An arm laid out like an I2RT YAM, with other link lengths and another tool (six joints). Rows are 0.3 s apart.
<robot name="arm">
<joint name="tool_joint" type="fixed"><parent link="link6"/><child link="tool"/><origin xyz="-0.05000 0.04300 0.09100" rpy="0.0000 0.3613 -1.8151"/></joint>
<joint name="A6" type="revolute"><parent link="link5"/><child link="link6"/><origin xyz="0.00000 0.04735 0.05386" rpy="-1.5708 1.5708 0.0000"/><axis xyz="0 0 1"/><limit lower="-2.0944" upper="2.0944"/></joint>
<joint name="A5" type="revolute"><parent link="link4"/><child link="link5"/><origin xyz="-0.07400 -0.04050 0.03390" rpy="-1.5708 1.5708 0.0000"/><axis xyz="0 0 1"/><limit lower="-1.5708" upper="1.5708"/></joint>
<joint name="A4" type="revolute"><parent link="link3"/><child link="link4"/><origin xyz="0.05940 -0.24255 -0.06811" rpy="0.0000 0.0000 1.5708"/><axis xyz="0 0 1"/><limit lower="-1.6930" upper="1.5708"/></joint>
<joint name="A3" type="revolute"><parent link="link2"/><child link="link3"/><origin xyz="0.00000 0.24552 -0.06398" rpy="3.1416 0.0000 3.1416"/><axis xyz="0 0 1"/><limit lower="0.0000" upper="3.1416"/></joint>
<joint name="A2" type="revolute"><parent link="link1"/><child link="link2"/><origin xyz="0.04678 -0.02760 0.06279" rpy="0.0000 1.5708 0.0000"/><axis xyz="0 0 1"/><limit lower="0.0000" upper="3.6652"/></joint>
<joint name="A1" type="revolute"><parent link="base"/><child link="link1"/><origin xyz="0.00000 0.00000 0.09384" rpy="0.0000 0.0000 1.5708"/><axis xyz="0 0 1"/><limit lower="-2.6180" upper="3.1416"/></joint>
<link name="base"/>
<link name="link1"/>
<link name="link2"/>
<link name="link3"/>
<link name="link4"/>
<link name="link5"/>
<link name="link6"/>
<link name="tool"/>
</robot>
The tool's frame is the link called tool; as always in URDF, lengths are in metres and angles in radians.
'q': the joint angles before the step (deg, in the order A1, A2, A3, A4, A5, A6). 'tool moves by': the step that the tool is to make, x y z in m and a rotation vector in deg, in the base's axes. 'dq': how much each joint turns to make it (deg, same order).
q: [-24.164 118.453 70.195 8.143 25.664 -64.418]
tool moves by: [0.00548 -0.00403 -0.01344 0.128 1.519 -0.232]
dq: [-0.092 3.374 2.245 -0.168 0.437 -0.324]
